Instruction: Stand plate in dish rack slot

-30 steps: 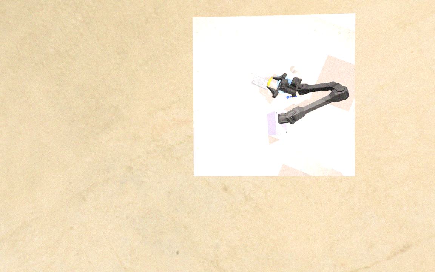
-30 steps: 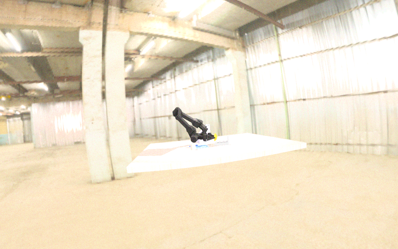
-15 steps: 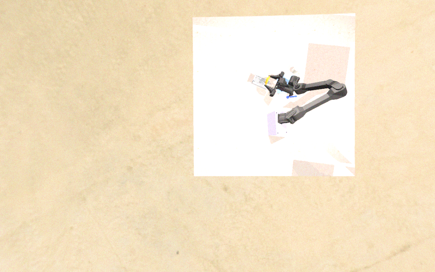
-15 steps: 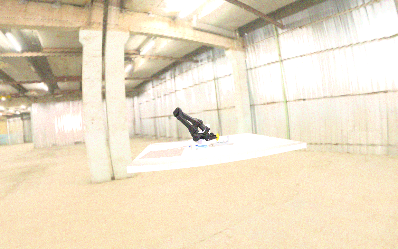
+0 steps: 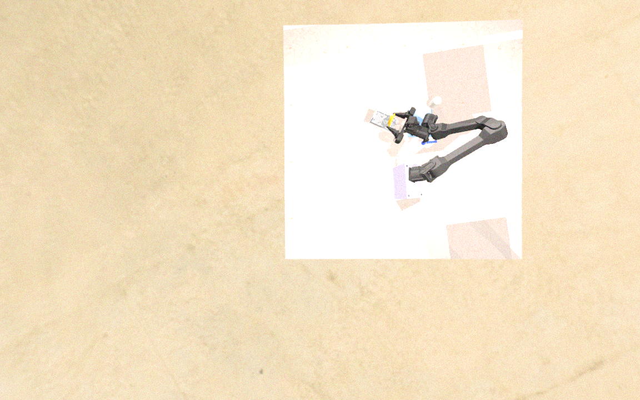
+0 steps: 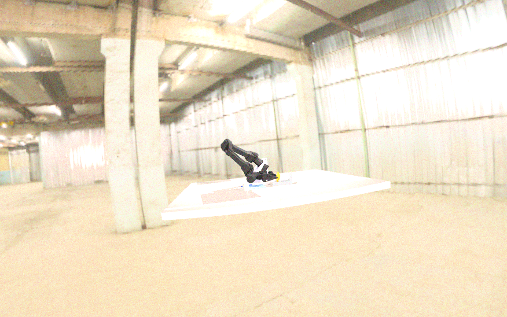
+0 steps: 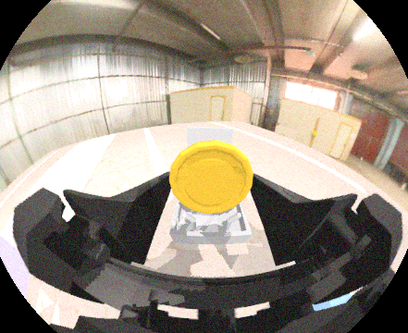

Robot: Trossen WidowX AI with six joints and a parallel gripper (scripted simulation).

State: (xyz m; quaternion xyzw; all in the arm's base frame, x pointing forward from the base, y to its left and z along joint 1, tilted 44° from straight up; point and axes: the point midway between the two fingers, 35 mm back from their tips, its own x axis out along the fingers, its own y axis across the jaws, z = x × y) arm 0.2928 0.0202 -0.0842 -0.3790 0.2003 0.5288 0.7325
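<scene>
The yellow plate is 10 mm to the right of my gripper tip. Also, from my gripper tip: light blue mat 10 mm ahead, 180 mm to the right, 50 mm below; then blue utensil 90 mm behind, 230 mm to the right, 50 mm below; then grey dish rack 10 mm ahead, 20 mm to the left, 30 mm below.
</scene>
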